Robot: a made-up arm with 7 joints. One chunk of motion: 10 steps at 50 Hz.
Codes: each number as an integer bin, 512 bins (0 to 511) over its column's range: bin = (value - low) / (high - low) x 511, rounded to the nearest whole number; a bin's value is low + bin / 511 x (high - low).
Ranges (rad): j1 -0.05..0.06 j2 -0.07..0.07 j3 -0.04..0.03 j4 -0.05..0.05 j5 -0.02..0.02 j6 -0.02..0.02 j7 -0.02..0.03
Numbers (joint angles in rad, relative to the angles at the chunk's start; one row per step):
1: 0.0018 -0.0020 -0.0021 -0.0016 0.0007 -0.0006 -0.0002
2: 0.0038 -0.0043 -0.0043 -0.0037 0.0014 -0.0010 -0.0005
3: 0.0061 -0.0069 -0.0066 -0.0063 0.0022 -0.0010 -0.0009
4: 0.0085 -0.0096 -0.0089 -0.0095 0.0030 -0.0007 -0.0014
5: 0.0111 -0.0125 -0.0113 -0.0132 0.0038 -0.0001 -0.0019
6: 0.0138 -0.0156 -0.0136 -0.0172 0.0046 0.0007 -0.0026
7: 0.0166 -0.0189 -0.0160 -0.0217 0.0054 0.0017 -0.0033
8: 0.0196 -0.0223 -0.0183 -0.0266 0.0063 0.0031 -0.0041
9: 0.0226 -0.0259 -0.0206 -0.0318 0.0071 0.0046 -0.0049
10: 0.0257 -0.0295 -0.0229 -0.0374 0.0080 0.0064 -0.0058
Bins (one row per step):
1: 241 248 277 247 264 248 202
2: 250 240 261 237 273 243 199
3: 261 230 244 223 284 243 195
4: 272 220 227 207 294 247 190
5: 284 210 210 188 304 254 185
6: 296 199 193 168 314 264 178
7: 309 187 175 145 324 277 171
8: 323 174 158 120 336 295 162
9: 337 161 142 93 346 314 154
10: 352 148 125 64 358 337 145

